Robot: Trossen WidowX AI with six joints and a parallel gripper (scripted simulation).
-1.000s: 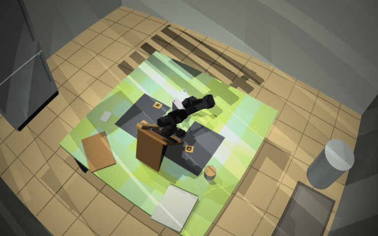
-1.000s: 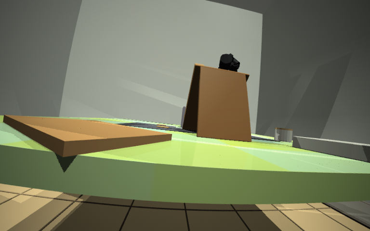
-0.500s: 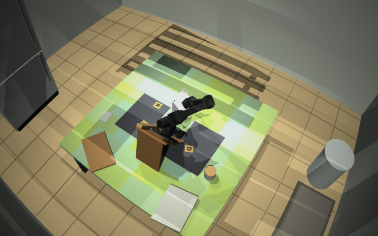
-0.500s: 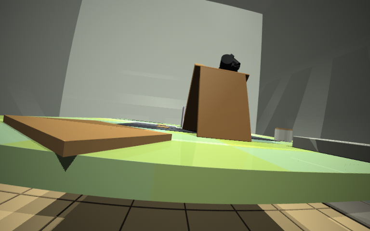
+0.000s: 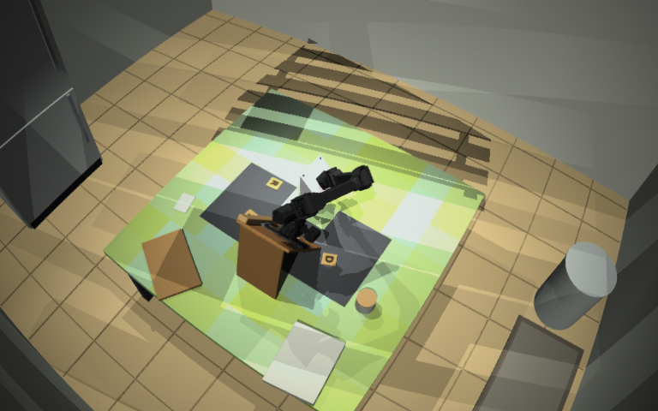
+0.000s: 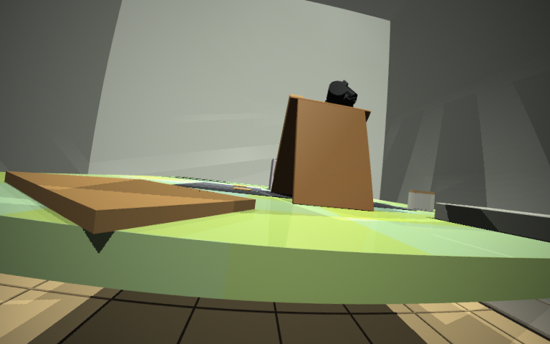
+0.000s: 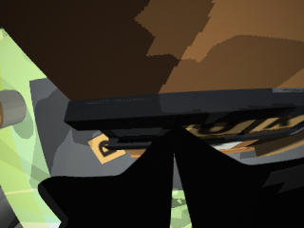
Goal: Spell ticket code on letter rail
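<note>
The white ticket lies 50 mm behind my gripper tip, 70 mm to the right of it and 80 mm below it. Also, from my gripper tip: dark mat (150 mm behind, 110 mm to the right, 160 mm below); then flat wooden slab (360 mm ahead, 400 mm to the right, 150 mm below); then card (90 mm ahead, 590 mm to the right, 160 mm below).
</note>
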